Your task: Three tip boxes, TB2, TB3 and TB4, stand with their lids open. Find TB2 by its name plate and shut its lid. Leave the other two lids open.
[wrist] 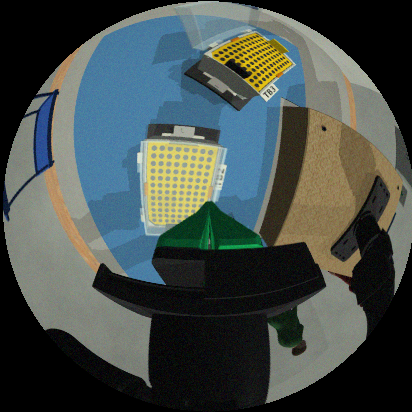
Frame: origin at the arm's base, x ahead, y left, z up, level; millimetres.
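Seen in the pictures: gripper, between the fingertips: [208,206]; arm's base, origin of its link: [363,223].
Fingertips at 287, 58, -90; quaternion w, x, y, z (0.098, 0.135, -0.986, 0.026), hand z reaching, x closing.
Observation:
Offsets run from my fingertips to a thing's top centre, as dx, dy, dz. "pt": to the spot under its first point. Level surfaces: height alone.
TB2 @(+15, +8, -26) [175,175] stands in the middle of the view, with its name plate @(pt -43, +4, -102) [220,177] on its right side. Its clear lid lies down over the yellow tip rack, which looks pale through it; whether the lid is fully seated I cannot tell. TB3 @(-19, -206, -29) [257,57] stands at the upper right, with its name plate [269,92] at its near corner. The clear lid of TB3 [194,25] stands open at its far left. My gripper [208,206] is shut and empty, its green tips over the lower right part of TB2, hiding that corner. TB4 does not show.
The boxes stand on a blue mat @(dz -103) [100,105]. A raised brown board [317,170] with a dark side stands on the right and bears a black slotted bar [344,246]. A blue framed object [44,132] is beyond the left wooden edge [61,200].

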